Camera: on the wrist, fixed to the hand. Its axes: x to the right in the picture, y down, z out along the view.
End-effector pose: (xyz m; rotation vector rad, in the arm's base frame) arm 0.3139 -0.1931 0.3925 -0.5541 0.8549 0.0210
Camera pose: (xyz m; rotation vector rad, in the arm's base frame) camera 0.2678 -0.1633 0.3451 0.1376 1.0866 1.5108
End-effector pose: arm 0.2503 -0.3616 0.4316 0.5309 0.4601 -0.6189
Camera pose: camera 0.2754 -0.2948 0.4183 0.6066 -0.0379 0.9125
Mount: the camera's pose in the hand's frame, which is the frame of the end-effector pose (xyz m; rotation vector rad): -0.0025 0.0580 -0.0435 -0.1154 -0.0186 1.5807
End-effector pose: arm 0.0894 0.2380 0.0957 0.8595 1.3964 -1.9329
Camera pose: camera 0.1427 0.2644 0.0542 1.2663 0.3817 -0.5996
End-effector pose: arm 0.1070 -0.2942 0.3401 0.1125 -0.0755 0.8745
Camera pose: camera 0.0617 -0.2536 0.3006 -0.0809 -0.2445 2.4417
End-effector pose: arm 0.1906 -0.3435 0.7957 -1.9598 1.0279 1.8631
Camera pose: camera 0.1876 -0.4114 0.8212 0.5636 -1.7486 -1.4192
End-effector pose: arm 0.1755 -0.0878 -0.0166 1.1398 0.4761 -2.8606
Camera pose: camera 0.2142 -0.1307 -0.0605 0.8010 -0.2356 -1.4148
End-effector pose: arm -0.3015 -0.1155 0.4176 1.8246 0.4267 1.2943
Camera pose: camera -0.3521 -0.1326 0.4667 -1.8897 1.3152 -2.0382
